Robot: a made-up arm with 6 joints. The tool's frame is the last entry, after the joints. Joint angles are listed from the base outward. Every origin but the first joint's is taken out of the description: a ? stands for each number. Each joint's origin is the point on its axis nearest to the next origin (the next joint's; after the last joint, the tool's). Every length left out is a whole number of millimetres.
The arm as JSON. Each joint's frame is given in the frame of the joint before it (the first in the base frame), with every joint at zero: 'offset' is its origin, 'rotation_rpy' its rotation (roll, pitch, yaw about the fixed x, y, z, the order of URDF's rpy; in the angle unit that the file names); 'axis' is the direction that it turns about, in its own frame. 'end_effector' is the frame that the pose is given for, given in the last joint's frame.
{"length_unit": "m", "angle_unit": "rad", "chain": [
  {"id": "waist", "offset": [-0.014, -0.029, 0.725], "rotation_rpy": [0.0, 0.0, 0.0], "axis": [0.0, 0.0, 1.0]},
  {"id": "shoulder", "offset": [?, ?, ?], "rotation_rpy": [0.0, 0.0, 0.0], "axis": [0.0, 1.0, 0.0]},
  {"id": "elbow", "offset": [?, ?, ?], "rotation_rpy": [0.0, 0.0, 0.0], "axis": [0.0, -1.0, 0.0]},
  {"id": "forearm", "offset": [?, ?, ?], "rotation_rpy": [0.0, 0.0, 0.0], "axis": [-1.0, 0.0, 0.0]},
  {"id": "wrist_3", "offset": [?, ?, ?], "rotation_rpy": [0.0, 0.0, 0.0], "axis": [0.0, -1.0, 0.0]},
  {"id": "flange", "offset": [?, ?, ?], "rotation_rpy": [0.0, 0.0, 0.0], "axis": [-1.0, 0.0, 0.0]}
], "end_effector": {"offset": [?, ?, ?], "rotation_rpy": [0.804, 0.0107, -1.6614]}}
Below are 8 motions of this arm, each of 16 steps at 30 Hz.
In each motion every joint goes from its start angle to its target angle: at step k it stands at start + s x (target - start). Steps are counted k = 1, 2, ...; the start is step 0. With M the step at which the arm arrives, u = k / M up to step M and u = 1 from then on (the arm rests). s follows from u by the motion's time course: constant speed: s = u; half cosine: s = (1 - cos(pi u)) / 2; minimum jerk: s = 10 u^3 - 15 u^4 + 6 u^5.
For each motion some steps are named. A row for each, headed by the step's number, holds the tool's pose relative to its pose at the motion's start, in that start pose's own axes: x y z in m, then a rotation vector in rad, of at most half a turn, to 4 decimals.
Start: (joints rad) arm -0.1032 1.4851 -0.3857 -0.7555 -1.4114 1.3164
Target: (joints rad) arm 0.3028 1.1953 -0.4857 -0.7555 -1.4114 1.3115
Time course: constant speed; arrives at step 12
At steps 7, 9, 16:
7: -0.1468 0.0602 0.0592 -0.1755 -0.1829 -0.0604
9: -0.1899 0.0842 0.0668 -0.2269 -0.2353 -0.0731
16: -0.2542 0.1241 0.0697 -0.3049 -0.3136 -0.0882

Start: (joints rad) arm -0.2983 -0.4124 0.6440 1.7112 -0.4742 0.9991
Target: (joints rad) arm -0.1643 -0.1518 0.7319 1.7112 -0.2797 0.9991
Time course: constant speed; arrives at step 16
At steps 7, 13, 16:
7: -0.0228 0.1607 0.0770 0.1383 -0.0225 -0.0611
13: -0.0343 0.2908 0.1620 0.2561 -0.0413 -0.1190
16: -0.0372 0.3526 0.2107 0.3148 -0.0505 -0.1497

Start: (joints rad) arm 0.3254 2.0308 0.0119 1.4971 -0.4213 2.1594
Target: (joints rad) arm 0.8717 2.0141 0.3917 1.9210 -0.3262 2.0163
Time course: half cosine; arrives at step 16
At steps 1, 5, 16:
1: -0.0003 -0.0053 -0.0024 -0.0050 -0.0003 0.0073
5: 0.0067 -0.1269 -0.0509 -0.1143 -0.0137 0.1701
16: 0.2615 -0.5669 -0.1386 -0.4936 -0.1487 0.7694

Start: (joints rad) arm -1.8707 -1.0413 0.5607 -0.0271 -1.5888 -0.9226
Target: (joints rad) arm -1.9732 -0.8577 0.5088 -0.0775 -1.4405 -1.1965
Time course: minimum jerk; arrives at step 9
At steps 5, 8, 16:
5: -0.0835 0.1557 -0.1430 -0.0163 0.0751 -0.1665
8: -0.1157 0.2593 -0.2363 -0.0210 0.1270 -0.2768
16: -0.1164 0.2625 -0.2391 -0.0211 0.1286 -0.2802

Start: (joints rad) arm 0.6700 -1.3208 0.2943 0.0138 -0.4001 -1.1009
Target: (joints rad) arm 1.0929 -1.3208 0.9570 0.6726 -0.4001 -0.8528
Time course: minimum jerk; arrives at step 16
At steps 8, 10, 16:
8: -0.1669 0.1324 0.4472 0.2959 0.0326 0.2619
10: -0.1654 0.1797 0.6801 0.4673 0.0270 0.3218
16: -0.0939 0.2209 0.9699 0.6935 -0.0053 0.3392

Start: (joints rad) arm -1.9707 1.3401 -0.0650 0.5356 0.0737 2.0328
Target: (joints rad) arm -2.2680 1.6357 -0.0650 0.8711 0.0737 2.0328
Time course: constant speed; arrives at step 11
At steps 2, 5, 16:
2: -0.0857 0.0399 -0.0074 0.0426 0.0235 0.0252
5: -0.2084 0.1064 -0.0048 0.1124 0.0532 0.0548
16: -0.4227 0.2613 0.0466 0.2679 0.0903 0.0824

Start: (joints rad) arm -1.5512 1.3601 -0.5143 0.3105 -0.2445 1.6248
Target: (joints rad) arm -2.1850 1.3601 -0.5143 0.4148 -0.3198 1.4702
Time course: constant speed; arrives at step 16
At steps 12, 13, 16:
12: -0.1614 -0.0888 -0.1646 0.1892 0.3266 -0.3244
13: -0.1780 -0.0921 -0.1771 0.2058 0.3539 -0.3506
16: -0.2299 -0.0978 -0.2126 0.2561 0.4359 -0.4284

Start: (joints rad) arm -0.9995 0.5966 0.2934 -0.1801 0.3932 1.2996
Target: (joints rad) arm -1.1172 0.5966 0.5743 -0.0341 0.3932 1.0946
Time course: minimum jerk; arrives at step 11
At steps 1, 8, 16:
1: 0.0025 0.0007 -0.0010 0.0004 -0.0010 -0.0017
8: 0.3509 0.0608 -0.1006 0.0641 -0.1385 -0.2113
16: 0.4054 0.0643 -0.1091 0.0751 -0.1605 -0.2397

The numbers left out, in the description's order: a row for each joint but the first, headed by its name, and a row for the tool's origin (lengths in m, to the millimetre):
shoulder: 0.025 0.044 0.0
elbow: -0.015 0.0 0.872
forearm: 1.192 0.0 -0.013
wrist_3: 0.0 -0.176 -0.02
flange: 0.053 0.0 -0.026
tool: 0.0 -0.024 0.011

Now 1 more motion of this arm.
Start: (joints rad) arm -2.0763 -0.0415 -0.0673 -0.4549 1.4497 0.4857
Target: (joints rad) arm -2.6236 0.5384 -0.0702 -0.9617 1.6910 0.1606
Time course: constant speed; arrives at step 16
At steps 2, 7, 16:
2: 0.0844 -0.0944 -0.0373 -0.0316 -0.0833 -0.0119
7: 0.3391 -0.3054 -0.0933 -0.0773 -0.3172 -0.0479
16: 0.8737 -0.5825 -0.0242 -0.0332 -0.7992 -0.1087

